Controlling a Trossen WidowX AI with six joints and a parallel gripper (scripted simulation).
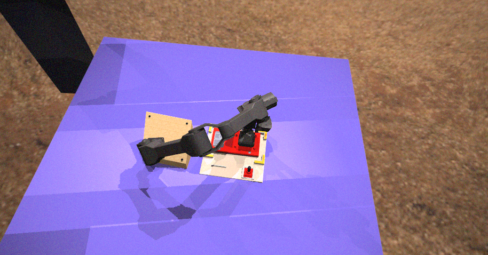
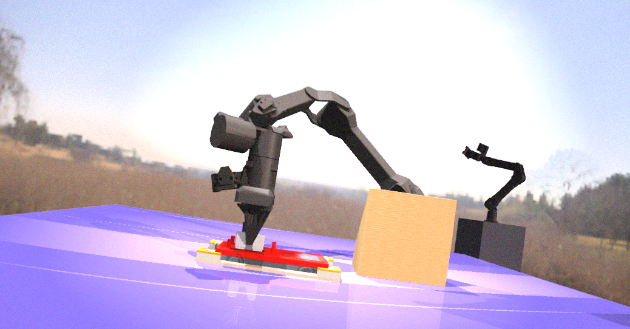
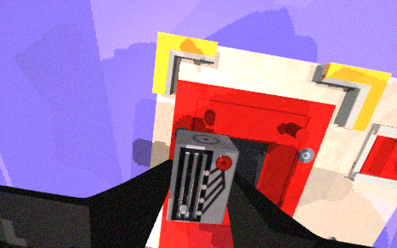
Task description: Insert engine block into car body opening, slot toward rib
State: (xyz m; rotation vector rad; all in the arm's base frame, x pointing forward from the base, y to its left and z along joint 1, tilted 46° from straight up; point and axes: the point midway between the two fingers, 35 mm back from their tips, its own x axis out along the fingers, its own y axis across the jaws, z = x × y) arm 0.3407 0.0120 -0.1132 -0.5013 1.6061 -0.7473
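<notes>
Right now the grey engine block is 10 mm to the left of my gripper tip. Round my gripper tip: black peg 10 mm ahead, 160 mm to the right; then beige base plate 40 mm behind, 50 mm to the right, 30 mm below.
</notes>
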